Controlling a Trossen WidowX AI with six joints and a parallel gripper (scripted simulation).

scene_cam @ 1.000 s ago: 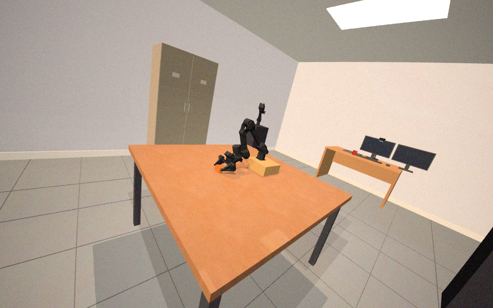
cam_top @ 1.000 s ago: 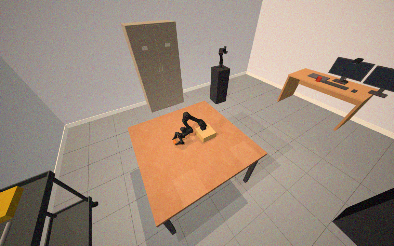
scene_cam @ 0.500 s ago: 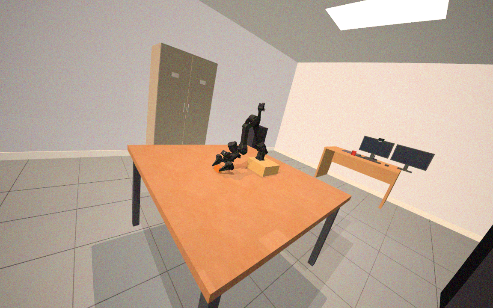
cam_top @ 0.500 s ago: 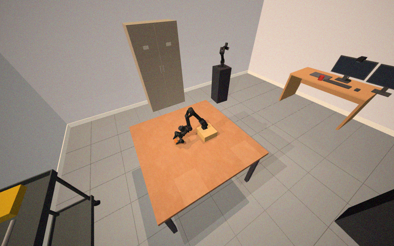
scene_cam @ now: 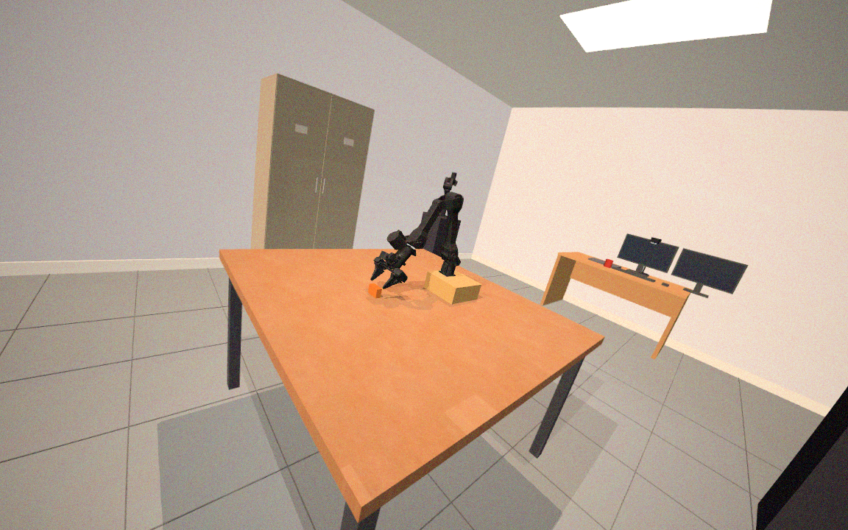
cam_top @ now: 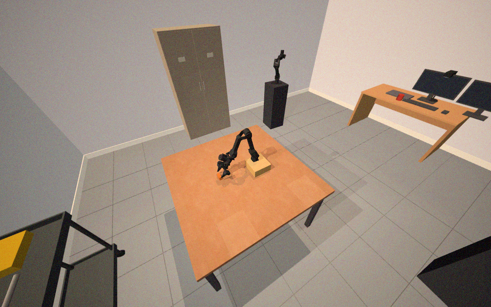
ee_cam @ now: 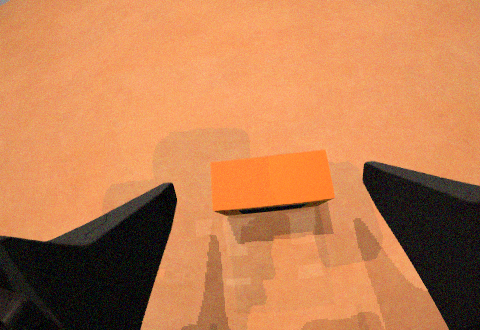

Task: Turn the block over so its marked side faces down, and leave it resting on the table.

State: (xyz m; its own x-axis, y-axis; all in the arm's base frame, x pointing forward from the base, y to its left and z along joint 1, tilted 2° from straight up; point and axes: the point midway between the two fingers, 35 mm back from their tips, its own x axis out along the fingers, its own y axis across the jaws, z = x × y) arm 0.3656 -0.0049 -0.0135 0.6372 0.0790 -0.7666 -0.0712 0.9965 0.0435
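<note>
My gripper tip is now 30 mm above the orange block.
</note>
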